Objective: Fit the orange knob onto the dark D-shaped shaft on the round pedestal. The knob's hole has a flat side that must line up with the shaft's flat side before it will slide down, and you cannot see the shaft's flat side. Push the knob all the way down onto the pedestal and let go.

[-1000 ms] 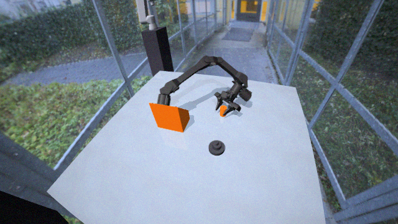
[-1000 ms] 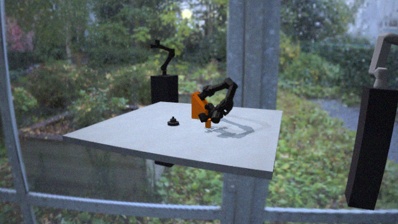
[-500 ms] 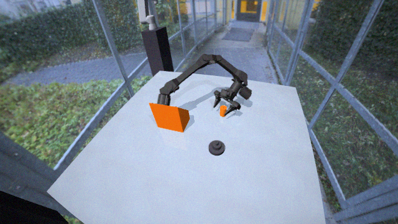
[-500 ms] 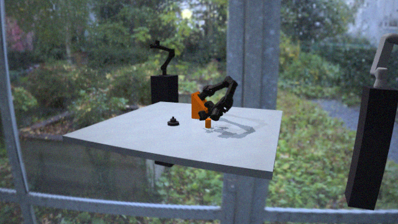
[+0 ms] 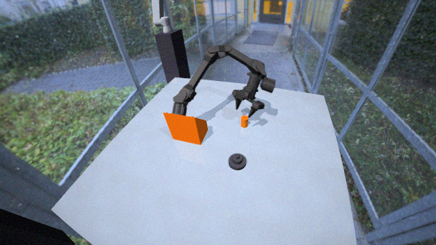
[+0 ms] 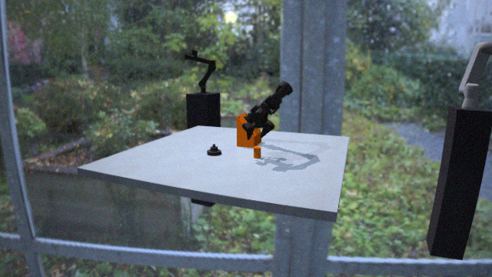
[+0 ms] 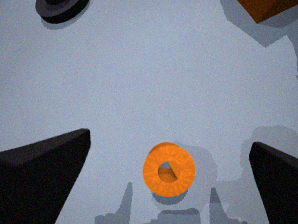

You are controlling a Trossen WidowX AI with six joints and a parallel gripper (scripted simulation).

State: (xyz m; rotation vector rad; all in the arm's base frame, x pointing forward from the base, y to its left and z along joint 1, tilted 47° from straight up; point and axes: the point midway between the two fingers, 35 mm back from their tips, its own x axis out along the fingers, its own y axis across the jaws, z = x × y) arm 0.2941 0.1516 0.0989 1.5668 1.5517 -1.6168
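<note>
My gripper tip is 80 mm above the orange knob, 20 mm to the right of it and 10 mm short of it. From my gripper tip the other things lie so: pedestal 240 mm to the right, 70 mm below, 50 mm ahead.
</note>
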